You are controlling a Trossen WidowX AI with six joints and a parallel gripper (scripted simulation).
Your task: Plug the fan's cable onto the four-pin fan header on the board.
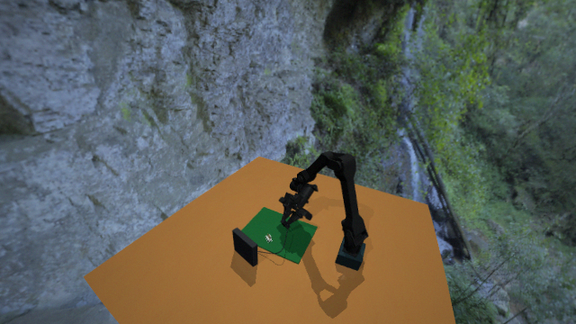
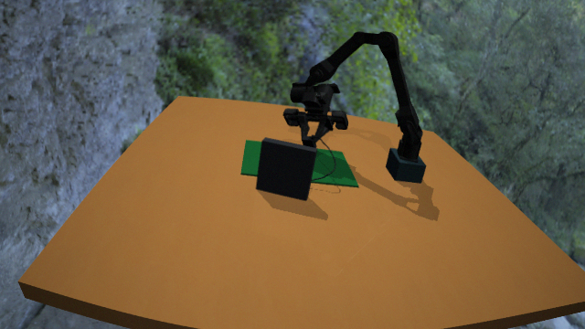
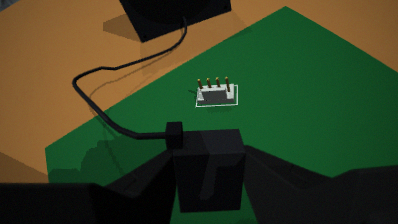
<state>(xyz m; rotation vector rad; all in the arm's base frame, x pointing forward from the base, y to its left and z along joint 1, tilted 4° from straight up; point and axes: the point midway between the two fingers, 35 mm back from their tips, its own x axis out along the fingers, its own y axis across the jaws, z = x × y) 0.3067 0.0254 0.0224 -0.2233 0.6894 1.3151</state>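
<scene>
My gripper tip is 20 mm short of the green board, 10 mm to the right of it and 70 mm above it. From my gripper tip the other things lie so: white four-pin fan header (20 mm ahead, 80 mm to the left, 60 mm below); then black plug (10 mm to the right, 10 mm below); then black fan (30 mm ahead, 200 mm to the left).
</scene>
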